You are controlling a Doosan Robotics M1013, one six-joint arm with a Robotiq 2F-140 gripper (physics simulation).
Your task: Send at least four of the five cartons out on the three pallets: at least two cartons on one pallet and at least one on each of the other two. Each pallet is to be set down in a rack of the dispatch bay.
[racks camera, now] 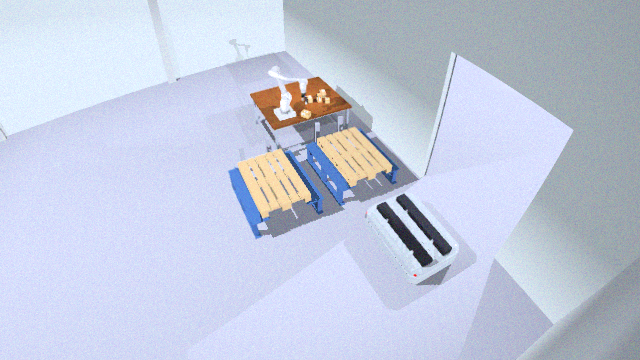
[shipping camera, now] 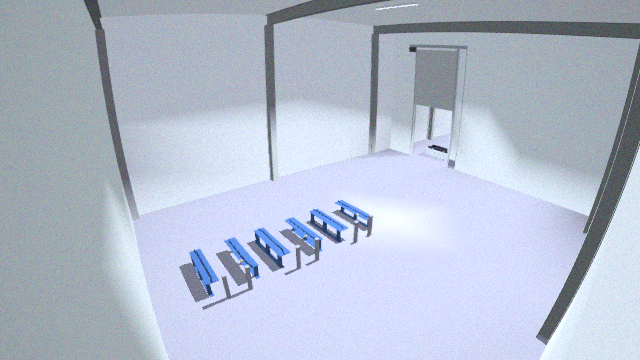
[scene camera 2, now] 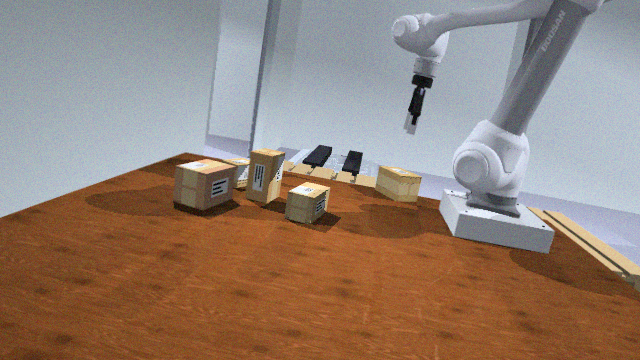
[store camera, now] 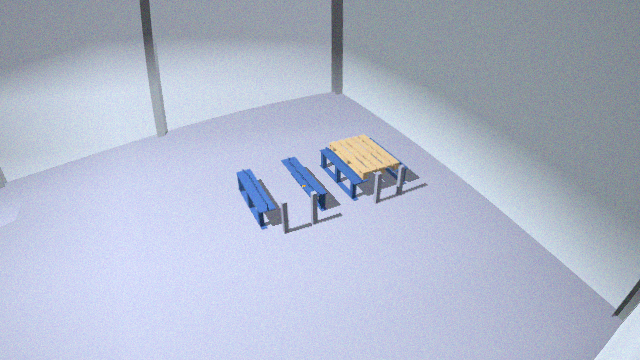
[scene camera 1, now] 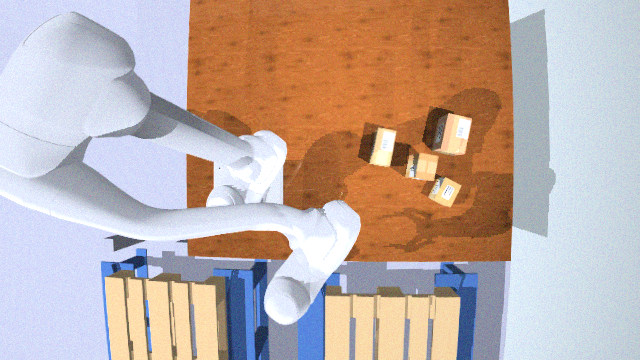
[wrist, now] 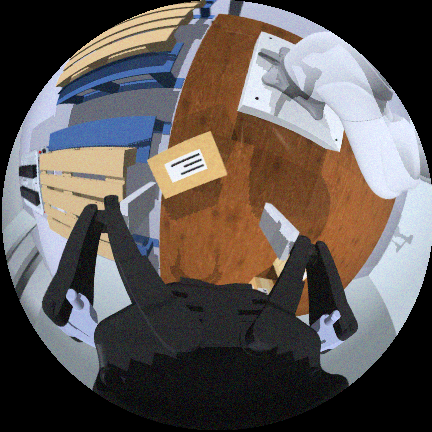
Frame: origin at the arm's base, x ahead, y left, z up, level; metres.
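Seen in the pictures: gripper, fingertip midpoint: (racks camera: 304,102) (scene camera 2: 408,131) (wrist: 209,203); arm's base, origin of the base link: (racks camera: 285,111) (scene camera 2: 491,205) (wrist: 301,79).
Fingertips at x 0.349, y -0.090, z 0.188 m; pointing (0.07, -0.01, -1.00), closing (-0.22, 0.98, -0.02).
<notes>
Pixels of each thing's top centre, then the offset from my fingertips to it.
- flat labelled carton, middle of its top: (wrist: 184,165) (scene camera 2: 400,171) dx +0.007, dy -0.059, dz -0.165 m
- large carton, middle of its top: (scene camera 2: 206,165) (scene camera 1: 456,133) dx +0.490, dy +0.572, dz -0.162 m
- tall carton, middle of its top: (scene camera 2: 268,151) (scene camera 1: 426,166) dx +0.377, dy +0.400, dz -0.115 m
- small carton, middle of its top: (scene camera 2: 310,189) (scene camera 1: 384,146) dx +0.201, dy +0.454, dz -0.187 m
My gripper (scene camera 2: 412,123) (wrist: 209,203) is open and empty, high above the table. A flat labelled carton (scene camera 2: 398,184) (wrist: 187,165) lies near the table edge beside the racks; the arm hides it in scene camera 1. A large carton (scene camera 1: 452,133) (scene camera 2: 204,185), a tall carton (scene camera 1: 422,166) (scene camera 2: 265,175), a small carton (scene camera 1: 383,146) (scene camera 2: 307,202) and another carton (scene camera 1: 445,191) (scene camera 2: 239,172) stand grouped further along. A left pallet (scene camera 1: 160,320) (racks camera: 274,184) and a right pallet (scene camera 1: 391,325) (racks camera: 354,155) lie bare in racks beside the table. A third pallet (store camera: 364,155) lies bare in a store rack.
A white vehicle (racks camera: 412,237) with two black bars and no pallet stands beyond the racks. The dispatch bay's blue racks (shipping camera: 270,247) hold no pallet. The arm's base (scene camera 2: 495,227) stands on the table. A second store rack (store camera: 256,192) stands without a pallet.
</notes>
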